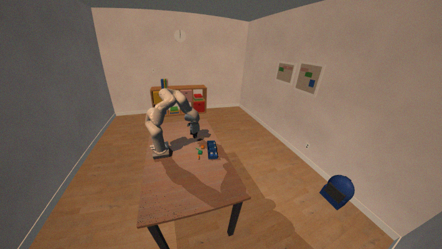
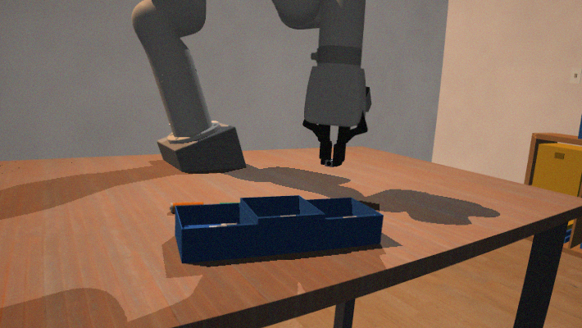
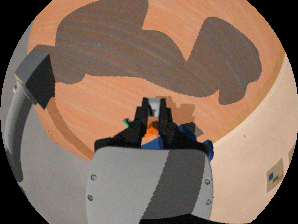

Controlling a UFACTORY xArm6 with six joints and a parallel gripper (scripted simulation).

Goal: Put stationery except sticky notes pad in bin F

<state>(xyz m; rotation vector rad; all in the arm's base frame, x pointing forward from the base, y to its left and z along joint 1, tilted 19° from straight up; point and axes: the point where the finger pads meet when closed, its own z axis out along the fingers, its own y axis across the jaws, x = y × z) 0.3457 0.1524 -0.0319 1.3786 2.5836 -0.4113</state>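
The blue-and-white piece is 25 cm to the right of my hand, 13 cm ahead of it and 7 cm below it. Round my hand: orange block: 12 cm to the right, 7 cm below, 6 cm ahead; then grey-white sharpener: 1 cm below; then thin green stick: 13 cm to the right, 8 cm below, 1 cm ahead.
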